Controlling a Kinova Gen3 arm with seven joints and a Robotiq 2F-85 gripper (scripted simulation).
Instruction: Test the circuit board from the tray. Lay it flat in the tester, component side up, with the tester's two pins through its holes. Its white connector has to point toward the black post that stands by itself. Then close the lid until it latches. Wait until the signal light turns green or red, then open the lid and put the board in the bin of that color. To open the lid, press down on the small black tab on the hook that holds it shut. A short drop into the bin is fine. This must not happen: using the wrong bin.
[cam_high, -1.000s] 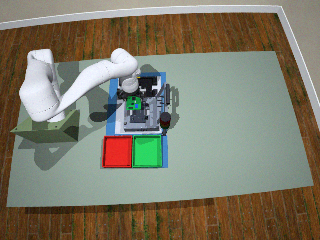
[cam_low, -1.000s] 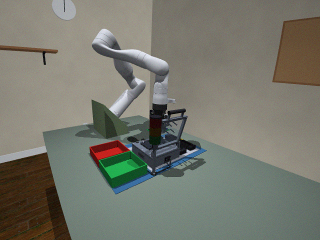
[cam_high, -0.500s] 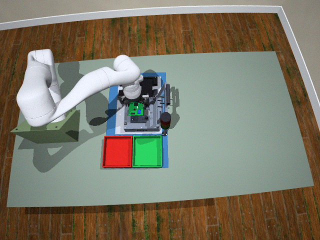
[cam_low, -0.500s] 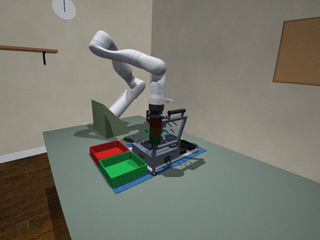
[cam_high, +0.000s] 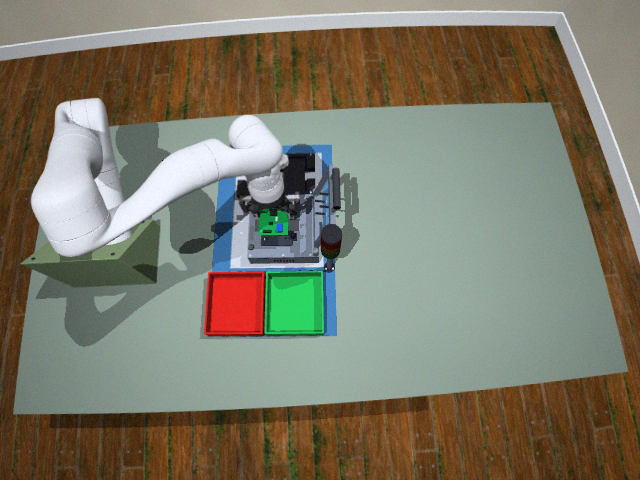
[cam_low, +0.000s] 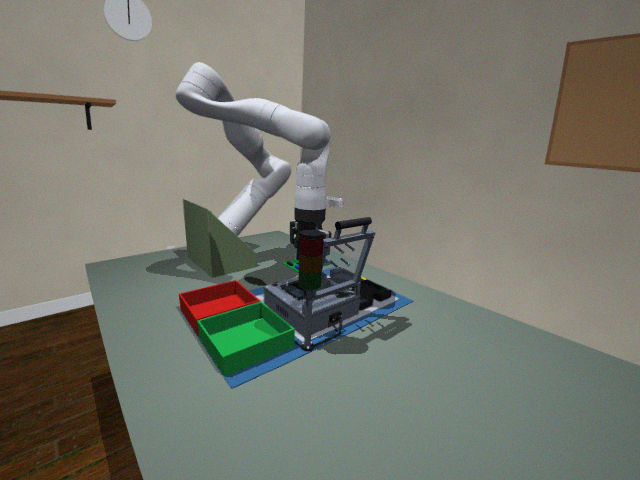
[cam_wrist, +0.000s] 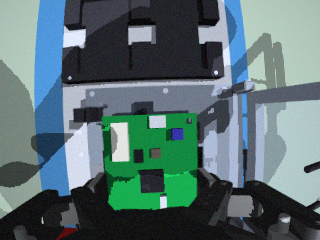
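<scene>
Right now the green circuit board is right at my hand. The rest, counted from my hand: nest: 1 cm ahead, 1 cm to the left, 6 cm below; then black latch hook: 6 cm behind, 5 cm to the left, 5 cm below; then clear lid: 13 cm ahead, 5 cm above.
</scene>
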